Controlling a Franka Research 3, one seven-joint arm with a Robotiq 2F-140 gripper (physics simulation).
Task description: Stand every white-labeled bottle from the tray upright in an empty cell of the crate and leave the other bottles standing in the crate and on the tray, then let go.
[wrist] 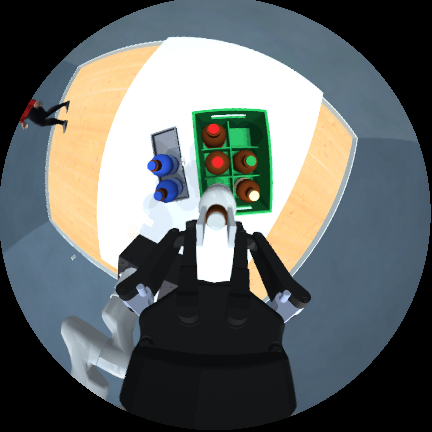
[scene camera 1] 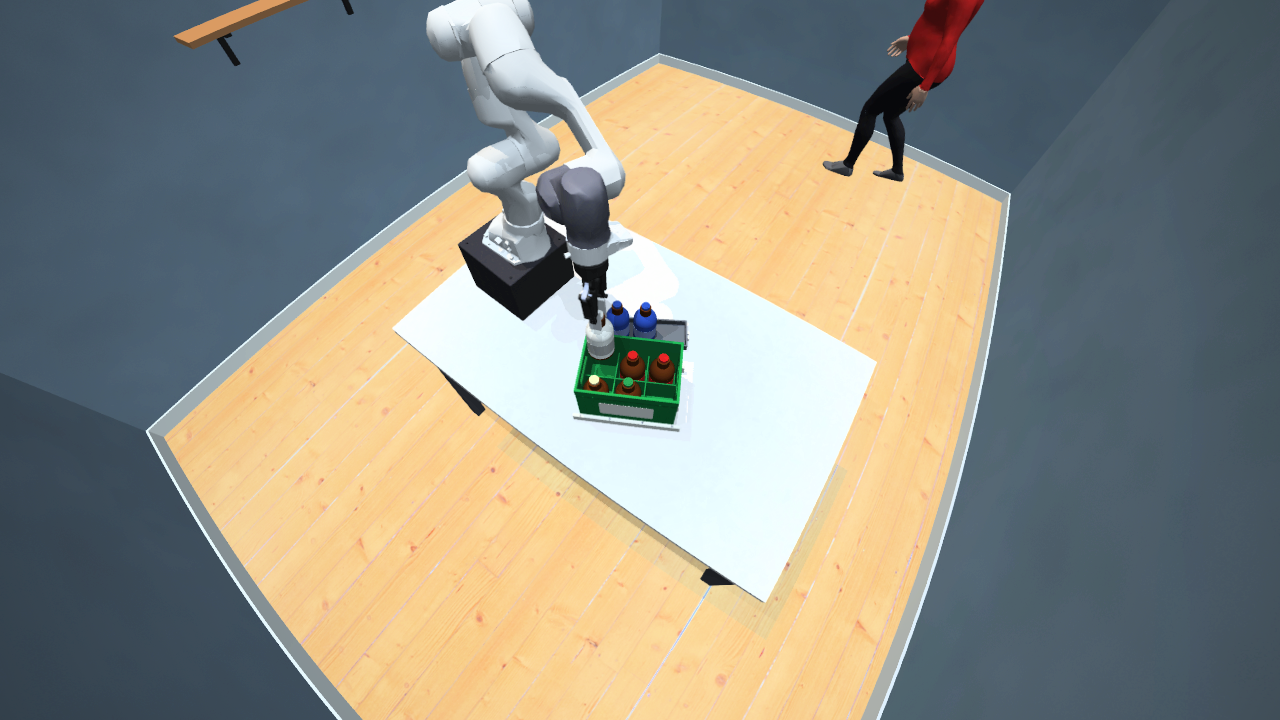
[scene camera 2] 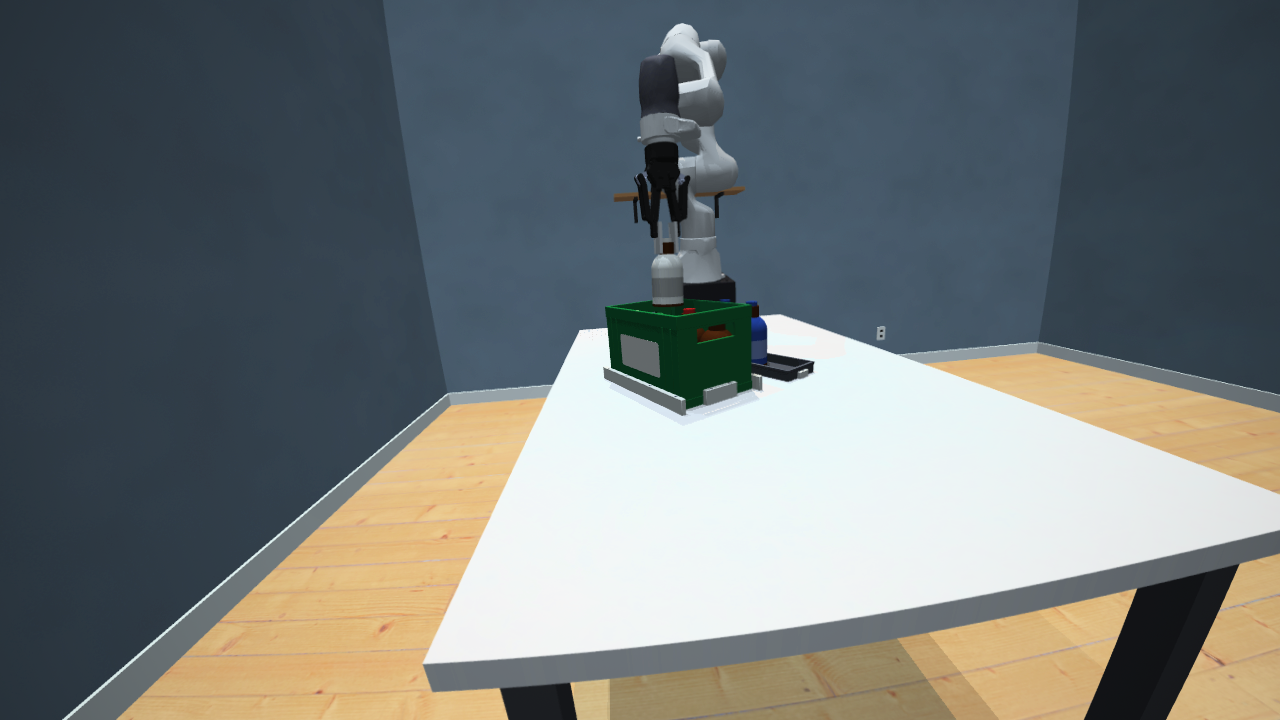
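My gripper [scene camera 1: 599, 320] [scene camera 2: 667, 243] [wrist: 216, 214] is shut on the neck of the white-labeled bottle [scene camera 1: 599, 342] [scene camera 2: 666, 280] [wrist: 218, 198]. The bottle hangs upright above a corner cell of the green crate [scene camera 1: 628, 396] [scene camera 2: 733, 371] [wrist: 270, 165], its bottom about level with the rim. In the wrist view two red-capped bottles [wrist: 213, 134] [wrist: 217, 162], a green-capped bottle [wrist: 246, 161] and a cream-capped bottle [wrist: 248, 190] stand in the crate. The far right cell [wrist: 240, 136] is empty. Two blue bottles [wrist: 162, 164] [wrist: 168, 190] stand on the dark tray [scene camera 1: 685, 333] [scene camera 2: 787, 368] [wrist: 165, 138].
The crate stands between low light rails [scene camera 1: 626, 422] [scene camera 2: 644, 392] on the white table [scene camera 1: 760, 402] [scene camera 2: 805, 501] [wrist: 215, 75]. The tray lies close beside the crate. The arm's black base [scene camera 1: 519, 277] stands at the table's back. A person in red [scene camera 1: 935, 53] is beyond the table.
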